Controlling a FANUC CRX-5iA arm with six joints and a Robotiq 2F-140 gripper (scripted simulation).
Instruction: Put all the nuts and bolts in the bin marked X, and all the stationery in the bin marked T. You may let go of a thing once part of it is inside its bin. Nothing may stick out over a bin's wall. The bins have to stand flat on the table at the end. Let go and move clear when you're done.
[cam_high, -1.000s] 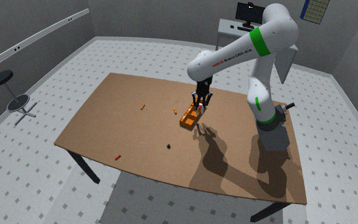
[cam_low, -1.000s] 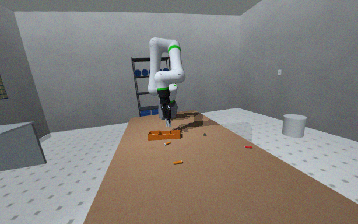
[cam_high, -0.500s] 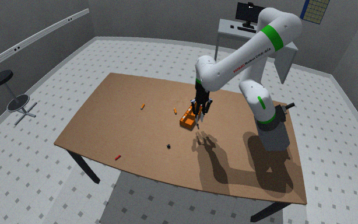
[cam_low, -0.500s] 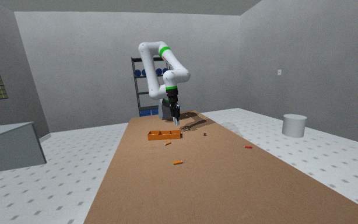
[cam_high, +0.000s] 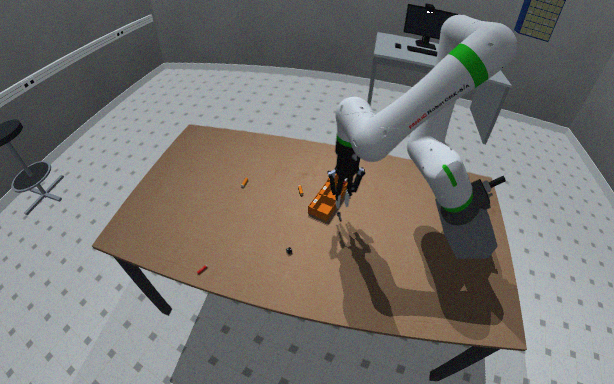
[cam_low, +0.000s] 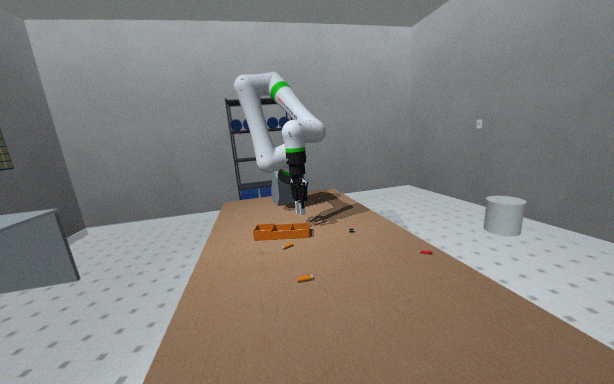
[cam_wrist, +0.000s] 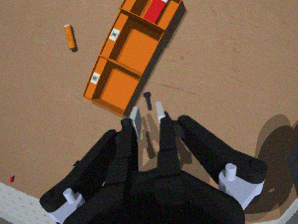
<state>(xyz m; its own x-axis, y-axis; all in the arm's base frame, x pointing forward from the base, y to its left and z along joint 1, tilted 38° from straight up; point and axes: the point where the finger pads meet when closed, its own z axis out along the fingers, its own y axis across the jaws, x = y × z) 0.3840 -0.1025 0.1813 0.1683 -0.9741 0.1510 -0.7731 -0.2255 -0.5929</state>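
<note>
My gripper is now 110 mm to the left of the orange bin tray, 80 mm above it and 30 mm short of it. Round my hand: red stick 490 mm ahead, 270 mm to the left, 100 mm below; then white eraser 190 mm to the right, 90 mm below, 20 mm behind.
</note>
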